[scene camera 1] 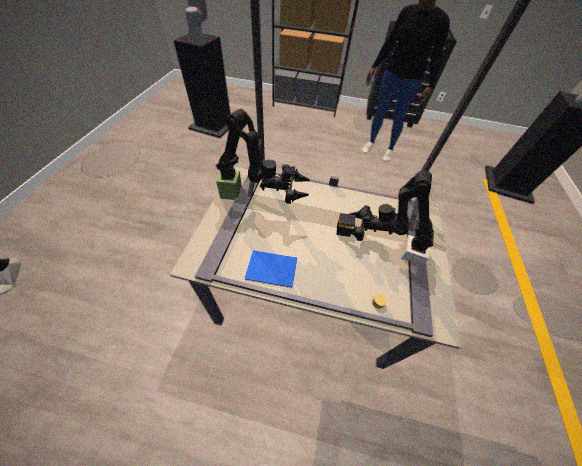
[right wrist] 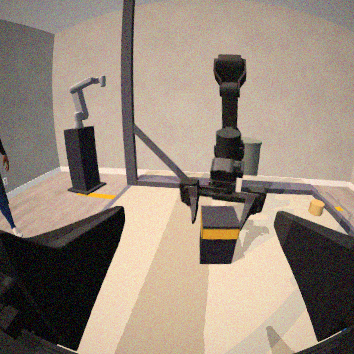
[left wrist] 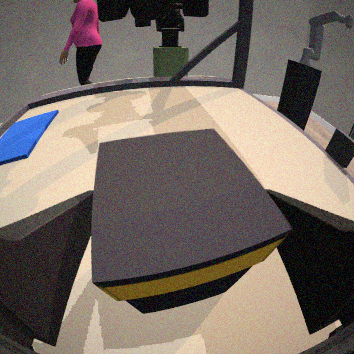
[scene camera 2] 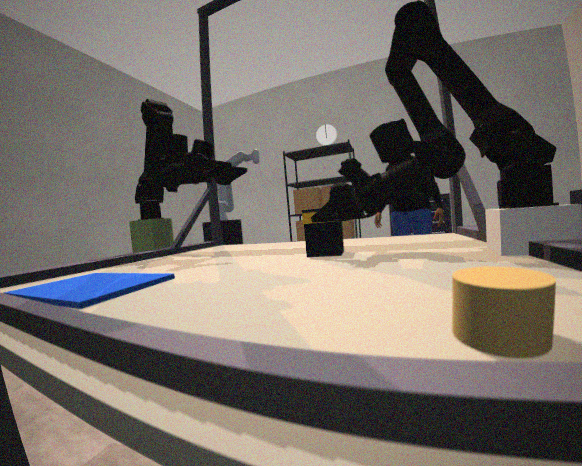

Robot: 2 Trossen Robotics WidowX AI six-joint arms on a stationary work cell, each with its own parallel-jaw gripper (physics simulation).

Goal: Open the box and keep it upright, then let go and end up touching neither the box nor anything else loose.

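Places are measured from the left arm's base along level axes (x right, y ahead, z up), in metres.
Pixels of known places: left gripper, fingertip midpoint: [scene camera 1: 345,221] [right wrist: 215,225] [left wrist: 181,198] [scene camera 2: 321,219]; right gripper, fingertip midpoint: [scene camera 1: 309,187] [right wrist: 203,217] [scene camera 2: 239,167]; left arm's base at its link origin: [scene camera 1: 418,246] [scene camera 2: 526,207]; right arm's base at its link origin: [scene camera 1: 228,175] [left wrist: 169,46].
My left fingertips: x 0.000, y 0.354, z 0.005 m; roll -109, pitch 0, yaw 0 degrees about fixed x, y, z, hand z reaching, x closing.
Observation:
For each thing: its top centre in the pictures, then the offset to it from my left fingertips.
- flat blue sheet at its top centre: [scene camera 2: 89,283] [left wrist: 18,133] [scene camera 1: 271,267] dx -0.346, dy +0.234, dz -0.065 m
- orange cylinder at its top centre: [scene camera 2: 500,275] [right wrist: 317,202] [scene camera 1: 380,299] dx -0.315, dy -0.242, dz -0.037 m
- small black block at its top centre: [left wrist: 347,135] [scene camera 1: 334,177] dx +0.301, dy +0.139, dz -0.015 m
The box [scene camera 1: 346,226] [scene camera 2: 324,240] [left wrist: 175,215] [right wrist: 216,251] is black with a yellow band under its dark lid. It is upright and appears to rest on the table, and its lid looks closed. My left gripper [scene camera 1: 354,224] [scene camera 2: 327,207] [left wrist: 181,198] [right wrist: 215,225] is open, with one finger on each side of the box's near end in its wrist view. Whether the fingers touch the box I cannot tell. My right gripper [scene camera 1: 308,187] [scene camera 2: 241,173] [right wrist: 203,217] is open and empty, above the table left of the box and apart from it.
A flat blue sheet [scene camera 1: 271,269] [scene camera 2: 92,287] [left wrist: 27,135] lies near the table's front left. An orange cylinder [scene camera 1: 380,300] [scene camera 2: 502,317] [right wrist: 316,207] stands at the front right. A small black block [scene camera 1: 334,181] is at the back edge. Raised dark rails [scene camera 1: 421,295] border the table.

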